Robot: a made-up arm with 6 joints. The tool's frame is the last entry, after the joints. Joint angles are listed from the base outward. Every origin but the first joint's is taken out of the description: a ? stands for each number. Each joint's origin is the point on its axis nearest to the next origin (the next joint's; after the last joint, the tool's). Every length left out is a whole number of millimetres.
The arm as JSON. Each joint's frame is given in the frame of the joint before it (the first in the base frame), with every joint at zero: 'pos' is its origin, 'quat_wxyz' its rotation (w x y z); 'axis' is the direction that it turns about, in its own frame. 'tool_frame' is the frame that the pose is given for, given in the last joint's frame.
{
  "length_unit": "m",
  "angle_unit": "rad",
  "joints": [
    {
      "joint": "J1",
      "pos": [
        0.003,
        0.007,
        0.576
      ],
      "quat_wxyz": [
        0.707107,
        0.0,
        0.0,
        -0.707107
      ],
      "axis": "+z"
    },
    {
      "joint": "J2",
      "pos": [
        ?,
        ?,
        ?
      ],
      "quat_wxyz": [
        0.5,
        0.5,
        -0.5,
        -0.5
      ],
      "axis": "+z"
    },
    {
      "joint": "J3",
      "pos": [
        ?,
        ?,
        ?
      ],
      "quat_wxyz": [
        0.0,
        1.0,
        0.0,
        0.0
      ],
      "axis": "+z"
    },
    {
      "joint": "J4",
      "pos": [
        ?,
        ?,
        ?
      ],
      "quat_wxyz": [
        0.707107,
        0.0,
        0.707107,
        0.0
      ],
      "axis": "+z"
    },
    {
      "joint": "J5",
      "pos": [
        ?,
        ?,
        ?
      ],
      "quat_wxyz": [
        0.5,
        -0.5,
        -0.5,
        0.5
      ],
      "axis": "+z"
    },
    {
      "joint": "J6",
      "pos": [
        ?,
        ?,
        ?
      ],
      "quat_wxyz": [
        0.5,
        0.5,
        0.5,
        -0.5
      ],
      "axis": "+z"
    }
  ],
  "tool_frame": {
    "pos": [
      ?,
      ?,
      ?
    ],
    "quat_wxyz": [
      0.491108,
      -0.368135,
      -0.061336,
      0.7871
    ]
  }
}
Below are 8 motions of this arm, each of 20 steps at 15 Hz.
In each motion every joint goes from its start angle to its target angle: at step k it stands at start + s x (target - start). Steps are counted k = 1, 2, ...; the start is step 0. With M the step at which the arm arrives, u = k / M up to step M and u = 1 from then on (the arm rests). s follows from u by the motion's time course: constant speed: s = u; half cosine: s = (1 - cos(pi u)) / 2; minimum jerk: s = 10 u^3 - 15 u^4 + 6 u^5.
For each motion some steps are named. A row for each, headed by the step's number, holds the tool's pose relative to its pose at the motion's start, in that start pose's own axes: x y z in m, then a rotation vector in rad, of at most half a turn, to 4 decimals.
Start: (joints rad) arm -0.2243 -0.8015 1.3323 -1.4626 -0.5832 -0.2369
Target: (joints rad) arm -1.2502 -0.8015 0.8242 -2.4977 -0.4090 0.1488
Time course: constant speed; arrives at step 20
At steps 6, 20:
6: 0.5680 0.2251 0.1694 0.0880 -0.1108 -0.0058
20: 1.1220 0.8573 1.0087 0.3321 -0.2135 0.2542

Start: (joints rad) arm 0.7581 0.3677 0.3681 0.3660 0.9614 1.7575
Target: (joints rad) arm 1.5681 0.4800 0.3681 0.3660 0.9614 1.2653
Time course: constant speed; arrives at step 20
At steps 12, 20:
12: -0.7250 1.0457 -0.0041 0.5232 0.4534 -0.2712
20: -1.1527 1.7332 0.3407 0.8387 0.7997 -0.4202

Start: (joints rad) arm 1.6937 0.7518 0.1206 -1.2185 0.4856 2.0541
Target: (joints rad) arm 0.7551 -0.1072 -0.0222 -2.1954 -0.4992 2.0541
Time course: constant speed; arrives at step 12
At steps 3, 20:
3: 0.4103 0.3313 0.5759 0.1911 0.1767 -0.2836
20: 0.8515 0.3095 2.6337 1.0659 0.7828 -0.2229

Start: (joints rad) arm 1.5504 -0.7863 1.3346 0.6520 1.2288 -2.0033
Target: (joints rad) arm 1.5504 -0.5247 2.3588 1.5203 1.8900 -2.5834
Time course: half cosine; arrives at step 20
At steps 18, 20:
18: -0.0485 -0.5585 -0.8156 -0.5546 -0.8987 -0.6604
20: -0.0516 -0.5819 -0.8285 -0.5528 -0.9299 -0.6676

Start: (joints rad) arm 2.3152 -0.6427 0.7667 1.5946 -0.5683 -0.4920
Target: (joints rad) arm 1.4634 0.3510 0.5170 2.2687 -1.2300 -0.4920
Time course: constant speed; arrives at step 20
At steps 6, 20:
6: 0.2778 -0.7414 -0.5745 -0.2856 -0.4711 0.3047
20: 2.1078 -2.0102 -0.1847 -0.7977 -1.4515 1.1164

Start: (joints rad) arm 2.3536 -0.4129 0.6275 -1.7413 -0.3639 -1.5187
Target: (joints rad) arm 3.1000 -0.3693 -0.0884 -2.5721 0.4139 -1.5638
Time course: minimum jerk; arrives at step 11
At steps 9, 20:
9: -0.8913 1.1891 0.3798 0.5136 1.5128 -0.3866
20: -0.9188 1.2394 0.4481 0.5335 1.5885 -0.3587

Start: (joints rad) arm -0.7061 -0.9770 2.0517 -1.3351 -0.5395 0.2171
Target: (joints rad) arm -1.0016 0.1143 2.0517 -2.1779 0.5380 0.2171
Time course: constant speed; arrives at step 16
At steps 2, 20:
2: 0.3128 0.1215 0.2551 0.1578 0.0661 -0.0465
20: 1.4849 -0.1380 2.9012 1.5463 0.0350 0.3213

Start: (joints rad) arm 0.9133 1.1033 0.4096 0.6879 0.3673 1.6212
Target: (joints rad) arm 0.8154 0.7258 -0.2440 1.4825 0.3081 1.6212
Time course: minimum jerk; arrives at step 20
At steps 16, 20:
16: -0.4946 -0.4094 0.1989 -0.3695 0.1589 0.6272
20: -0.5331 -0.4339 0.2147 -0.3859 0.1692 0.6678

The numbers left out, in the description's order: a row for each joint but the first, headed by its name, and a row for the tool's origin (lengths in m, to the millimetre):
J2: -0.014 0.226 0.0
J3: 0.023 1.286 0.0
J4: -1.808 -0.266 0.0
J5: 0.005 -0.004 0.0
J6: 0.008 0.164 0.0
tool: -0.005 0.005 0.0

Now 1 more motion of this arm.
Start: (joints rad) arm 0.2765 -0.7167 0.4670 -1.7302 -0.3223 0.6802
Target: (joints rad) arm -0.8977 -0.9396 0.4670 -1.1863 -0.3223 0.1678
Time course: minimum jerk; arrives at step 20
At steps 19, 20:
19: 0.3999 -0.5257 -0.0933 -0.1752 -0.6283 1.0470
20: 0.4010 -0.5260 -0.0931 -0.1754 -0.6291 1.0483

